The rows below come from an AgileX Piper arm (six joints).
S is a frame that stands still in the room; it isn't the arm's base.
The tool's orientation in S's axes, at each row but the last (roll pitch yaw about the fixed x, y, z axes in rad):
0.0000, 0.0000, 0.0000
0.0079, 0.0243, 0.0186
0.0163, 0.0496, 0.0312
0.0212, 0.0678, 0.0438
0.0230, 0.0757, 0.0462
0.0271, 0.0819, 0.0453
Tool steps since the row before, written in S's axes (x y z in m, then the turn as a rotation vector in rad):
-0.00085, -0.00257, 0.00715, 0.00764, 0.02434, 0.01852
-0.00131, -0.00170, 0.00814, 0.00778, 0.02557, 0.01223
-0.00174, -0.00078, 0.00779, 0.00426, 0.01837, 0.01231
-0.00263, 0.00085, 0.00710, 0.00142, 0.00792, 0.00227
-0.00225, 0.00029, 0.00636, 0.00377, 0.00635, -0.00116
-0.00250, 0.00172, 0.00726, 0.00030, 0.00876, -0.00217
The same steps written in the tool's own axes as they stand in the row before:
-0.00085, -0.00257, 0.00715, 0.00764, 0.02434, 0.01852
-0.00154, -0.00161, 0.00812, 0.00795, 0.02552, 0.01223
-0.00215, -0.00060, 0.00770, 0.00421, 0.01843, 0.01224
-0.00307, 0.00111, 0.00689, 0.00161, 0.00790, 0.00222
-0.00271, 0.00054, 0.00616, 0.00414, 0.00615, -0.00099
-0.00301, 0.00202, 0.00699, 0.00087, 0.00868, -0.00234

